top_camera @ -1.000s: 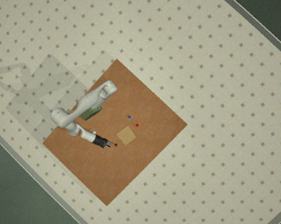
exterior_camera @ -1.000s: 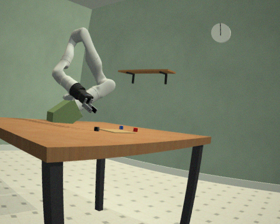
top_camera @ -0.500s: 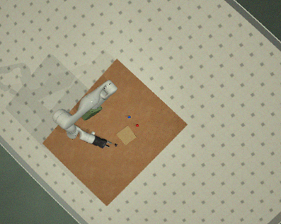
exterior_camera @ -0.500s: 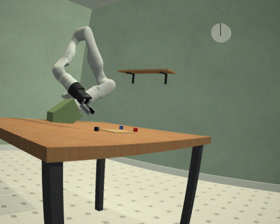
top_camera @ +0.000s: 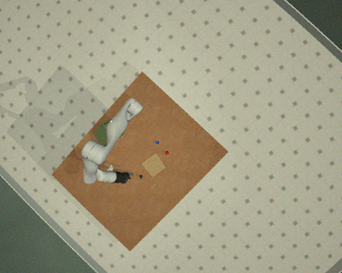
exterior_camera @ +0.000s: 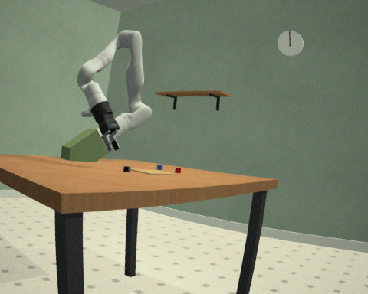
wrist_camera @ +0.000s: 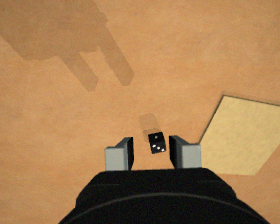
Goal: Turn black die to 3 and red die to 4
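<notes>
Now: the black die 6 cm ahead of my hand, 3 cm to the left of it and 8 cm below it. From my hand the other things lie so: tan mat 7 cm ahead, 17 cm to the left, 9 cm below; then blue die 4 cm behind, 31 cm to the left, 8 cm below; then red die 7 cm ahead, 31 cm to the left, 8 cm below.
</notes>
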